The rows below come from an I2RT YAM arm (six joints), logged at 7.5 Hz.
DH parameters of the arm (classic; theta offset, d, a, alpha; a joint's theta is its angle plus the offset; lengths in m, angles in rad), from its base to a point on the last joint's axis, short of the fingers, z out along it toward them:
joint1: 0 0.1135 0.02 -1.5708
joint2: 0 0 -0.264 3.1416
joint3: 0.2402 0 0.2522 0
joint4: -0.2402 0 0.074 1.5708
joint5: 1.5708 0 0 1.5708
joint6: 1.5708 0.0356 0 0
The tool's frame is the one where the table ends.
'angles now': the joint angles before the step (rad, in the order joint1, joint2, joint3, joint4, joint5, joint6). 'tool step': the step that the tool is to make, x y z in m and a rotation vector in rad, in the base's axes. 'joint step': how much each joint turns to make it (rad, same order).
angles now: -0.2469, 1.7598, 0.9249, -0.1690, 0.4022, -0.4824
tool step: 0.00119, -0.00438, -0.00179, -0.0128, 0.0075, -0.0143
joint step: -0.0103, 0.0134, 0.0079, 0.0033, 0.0142, -0.0047
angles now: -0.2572, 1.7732, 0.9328, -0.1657, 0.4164, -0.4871
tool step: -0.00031, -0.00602, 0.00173, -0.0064, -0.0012, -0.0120
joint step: -0.0172, 0.0003, 0.0068, -0.0004, 0.0022, -0.0082
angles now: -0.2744, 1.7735, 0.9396, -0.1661, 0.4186, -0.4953
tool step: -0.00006, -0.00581, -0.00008, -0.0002, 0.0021, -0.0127
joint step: -0.0166, 0.0063, 0.0077, -0.0017, -0.0014, -0.0040
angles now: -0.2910, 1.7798, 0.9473, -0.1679, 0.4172, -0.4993
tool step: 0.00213, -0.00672, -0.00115, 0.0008, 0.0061, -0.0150
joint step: -0.0169, 0.0179, 0.0187, -0.0059, -0.0001, -0.0023
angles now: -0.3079, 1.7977, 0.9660, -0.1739, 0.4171, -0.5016
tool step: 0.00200, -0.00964, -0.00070, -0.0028, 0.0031, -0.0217
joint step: -0.0243, 0.0194, 0.0218, -0.0026, 0.0017, -0.0045
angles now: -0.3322, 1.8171, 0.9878, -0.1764, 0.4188, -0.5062
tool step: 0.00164, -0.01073, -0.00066, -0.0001, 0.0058, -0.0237
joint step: -0.0270, 0.0207, 0.0251, -0.0082, 0.0000, -0.0042
